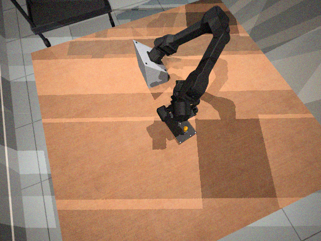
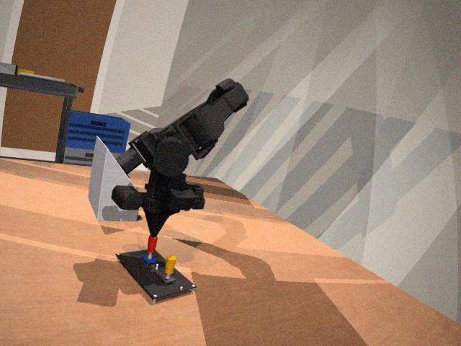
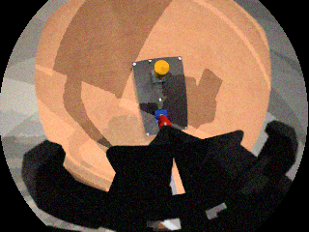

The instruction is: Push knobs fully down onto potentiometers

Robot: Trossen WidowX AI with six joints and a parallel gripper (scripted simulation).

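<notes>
My gripper tip is 10 mm above the red knob. The rest, counted from my gripper tip: yellow knob (80 mm ahead, 20 mm below, 10 mm to the left).
</notes>
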